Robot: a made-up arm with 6 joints. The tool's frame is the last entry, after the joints. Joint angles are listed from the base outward.
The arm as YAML. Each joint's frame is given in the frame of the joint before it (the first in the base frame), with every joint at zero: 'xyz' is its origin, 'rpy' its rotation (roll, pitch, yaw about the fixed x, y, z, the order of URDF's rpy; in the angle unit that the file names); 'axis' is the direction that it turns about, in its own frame. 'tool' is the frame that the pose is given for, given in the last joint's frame.
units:
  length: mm
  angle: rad
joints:
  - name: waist
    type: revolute
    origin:
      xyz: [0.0, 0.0, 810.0]
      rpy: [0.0, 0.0, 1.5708]
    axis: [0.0, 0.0, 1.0]
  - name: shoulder
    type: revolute
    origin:
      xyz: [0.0, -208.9, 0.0]
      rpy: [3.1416, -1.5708, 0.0]
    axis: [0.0, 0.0, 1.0]
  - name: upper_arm
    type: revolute
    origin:
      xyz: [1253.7, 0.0, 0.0]
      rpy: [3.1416, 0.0, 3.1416]
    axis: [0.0, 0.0, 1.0]
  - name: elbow
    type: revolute
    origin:
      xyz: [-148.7, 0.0, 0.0]
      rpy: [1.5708, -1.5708, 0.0]
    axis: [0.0, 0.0, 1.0]
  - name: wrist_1
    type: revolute
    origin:
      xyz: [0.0, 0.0, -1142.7]
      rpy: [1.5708, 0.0, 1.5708]
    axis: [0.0, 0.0, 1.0]
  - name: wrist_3
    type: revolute
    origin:
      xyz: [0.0, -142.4, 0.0]
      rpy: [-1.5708, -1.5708, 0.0]
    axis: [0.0, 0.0, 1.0]
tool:
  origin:
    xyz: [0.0, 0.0, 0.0]
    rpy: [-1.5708, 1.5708, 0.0]
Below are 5 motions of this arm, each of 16 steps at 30 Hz.
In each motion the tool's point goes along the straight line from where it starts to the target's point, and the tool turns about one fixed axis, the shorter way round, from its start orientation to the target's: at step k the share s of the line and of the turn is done. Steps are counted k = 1, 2, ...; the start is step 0. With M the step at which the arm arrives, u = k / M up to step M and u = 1 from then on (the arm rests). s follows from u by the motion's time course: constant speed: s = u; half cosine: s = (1 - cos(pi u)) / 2; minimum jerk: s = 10 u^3 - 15 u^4 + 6 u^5.
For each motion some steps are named. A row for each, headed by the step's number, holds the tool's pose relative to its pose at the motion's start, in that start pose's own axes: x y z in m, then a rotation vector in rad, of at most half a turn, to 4 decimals.
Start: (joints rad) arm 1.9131 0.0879 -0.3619 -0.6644 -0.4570 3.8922
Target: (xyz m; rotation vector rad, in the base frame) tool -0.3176 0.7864 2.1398 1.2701 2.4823 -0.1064
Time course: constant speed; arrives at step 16
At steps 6, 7, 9, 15, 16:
6: -0.3061 -0.0900 0.0291 -0.0636 0.1633 0.0366
7: -0.3571 -0.1050 0.0339 -0.0742 0.1905 0.0428
9: -0.4592 -0.1350 0.0436 -0.0954 0.2449 0.0550
15: -0.7653 -0.2251 0.0727 -0.1591 0.4082 0.0916
16: -0.8163 -0.2401 0.0776 -0.1697 0.4354 0.0977

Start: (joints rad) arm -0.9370 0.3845 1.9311 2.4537 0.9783 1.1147
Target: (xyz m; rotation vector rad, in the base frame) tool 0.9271 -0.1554 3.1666 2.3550 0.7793 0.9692
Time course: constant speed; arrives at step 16
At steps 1, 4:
1: 0.0191 -0.0253 -0.0177 0.0542 0.0456 -0.0399
4: 0.0762 -0.1014 -0.0709 0.2168 0.1823 -0.1595

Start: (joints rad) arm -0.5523 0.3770 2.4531 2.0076 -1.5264 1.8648
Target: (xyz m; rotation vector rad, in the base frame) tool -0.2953 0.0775 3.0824 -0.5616 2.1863 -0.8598
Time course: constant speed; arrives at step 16
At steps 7, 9, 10, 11, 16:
7: 0.0078 -0.1059 -0.0802 -0.3654 -0.0887 0.1211
9: 0.0100 -0.1362 -0.1031 -0.4698 -0.1140 0.1557
10: 0.0111 -0.1513 -0.1146 -0.5220 -0.1267 0.1730
11: 0.0122 -0.1664 -0.1260 -0.5742 -0.1394 0.1902
16: 0.0177 -0.2421 -0.1833 -0.8352 -0.2027 0.2767

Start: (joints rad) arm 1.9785 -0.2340 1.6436 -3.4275 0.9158 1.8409
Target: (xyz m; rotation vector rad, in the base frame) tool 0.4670 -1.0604 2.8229 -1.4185 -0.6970 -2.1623
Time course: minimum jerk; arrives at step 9
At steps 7, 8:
7: -0.6162 0.3325 -0.0728 0.1999 0.1873 0.4536
8: -0.6594 0.3559 -0.0780 0.2139 0.2005 0.4854

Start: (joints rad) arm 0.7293 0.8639 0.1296 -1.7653 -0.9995 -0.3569
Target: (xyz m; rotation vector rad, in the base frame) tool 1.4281 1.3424 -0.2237 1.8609 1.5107 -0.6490
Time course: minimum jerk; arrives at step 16
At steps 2, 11, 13, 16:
2: 0.0018 -0.0110 0.0153 0.0077 -0.0109 0.0032
11: 0.0899 -0.5632 0.7832 0.3920 -0.5547 0.1650
13: 0.1042 -0.6533 0.9086 0.4547 -0.6435 0.1914
16: 0.1096 -0.6868 0.9552 0.4780 -0.6765 0.2012

